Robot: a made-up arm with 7 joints.
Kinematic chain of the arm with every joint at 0, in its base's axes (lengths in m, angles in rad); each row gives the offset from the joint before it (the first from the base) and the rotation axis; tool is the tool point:
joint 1: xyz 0 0 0.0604 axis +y
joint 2: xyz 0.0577 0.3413 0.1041 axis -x
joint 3: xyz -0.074 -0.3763 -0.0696 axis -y
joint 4: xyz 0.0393 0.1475 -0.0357 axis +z
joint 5: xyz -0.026 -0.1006 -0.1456 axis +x
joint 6: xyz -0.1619 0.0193 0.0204 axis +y
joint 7: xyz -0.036 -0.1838 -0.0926 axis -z
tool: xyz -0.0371 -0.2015 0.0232
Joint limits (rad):
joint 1: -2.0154..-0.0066
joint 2: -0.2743..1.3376
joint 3: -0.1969..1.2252
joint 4: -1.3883..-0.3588
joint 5: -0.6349..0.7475
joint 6: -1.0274..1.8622
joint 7: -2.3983..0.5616
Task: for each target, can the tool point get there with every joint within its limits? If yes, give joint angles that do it. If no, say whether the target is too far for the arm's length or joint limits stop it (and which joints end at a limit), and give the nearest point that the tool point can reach.
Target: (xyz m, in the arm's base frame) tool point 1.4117 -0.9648 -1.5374
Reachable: no: too far | nearest point 0.3860 -0.0892 -0.3765 | short by 1.779 m
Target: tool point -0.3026 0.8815 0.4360
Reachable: no: joint limits stop it (at a limit: joint 1, joint 2, joint 3, joint 5) | nearest point -0.2719 0.4508 0.3571 | short by 0.439 m
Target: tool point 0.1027 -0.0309 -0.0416
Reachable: yes | joints -0.3094 0.1015 1.0274 -0.8844 0.1661 -0.4334 -2.0690
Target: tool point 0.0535 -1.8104 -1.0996
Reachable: no: too far | nearest point -0.0553 -0.3675 -0.3310 | short by 1.638 m
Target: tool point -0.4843 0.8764 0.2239
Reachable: no: joint limits stop it (at a limit: joint 2, joint 3, joint 5) | nearest point -0.3910 0.4494 0.1924 | short by 0.438 m
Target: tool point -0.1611 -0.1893 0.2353
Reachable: yes | joints -1.8186 1.1459 1.0773 -0.8975 0.3174 1.1592 -1.6405
